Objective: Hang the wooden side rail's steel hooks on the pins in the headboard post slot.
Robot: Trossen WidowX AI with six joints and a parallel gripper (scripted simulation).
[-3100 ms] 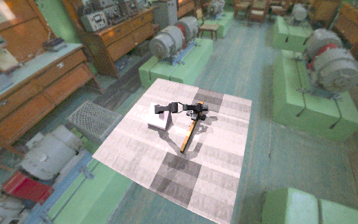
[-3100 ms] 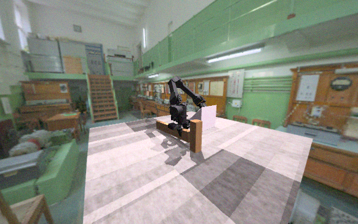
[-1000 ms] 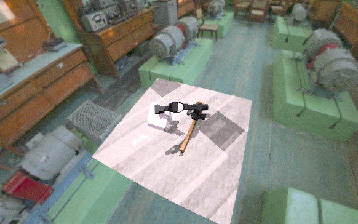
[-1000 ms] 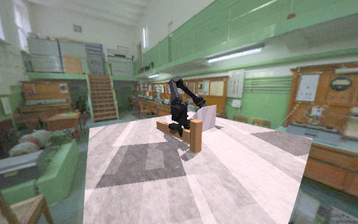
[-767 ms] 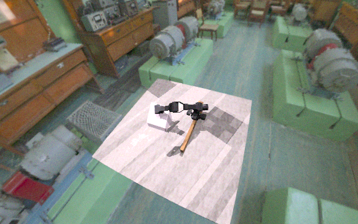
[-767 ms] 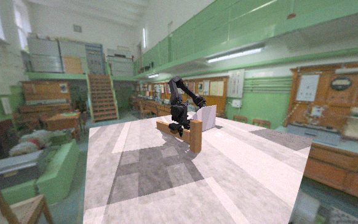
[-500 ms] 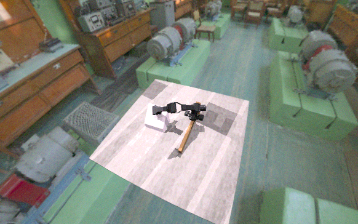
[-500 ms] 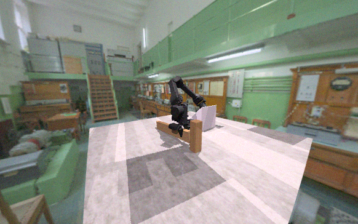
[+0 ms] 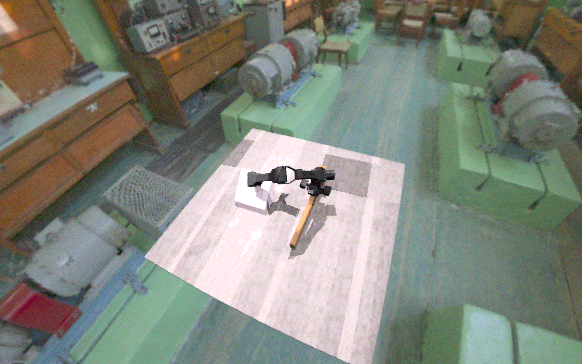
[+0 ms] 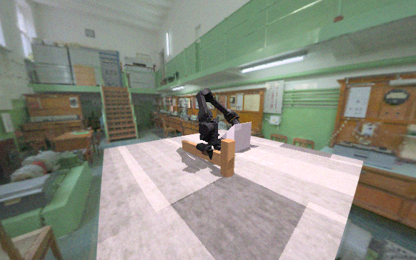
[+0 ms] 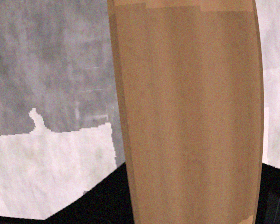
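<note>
My gripper tip is now 11 cm to the right of the wooden headboard post and 4 cm below it.
</note>
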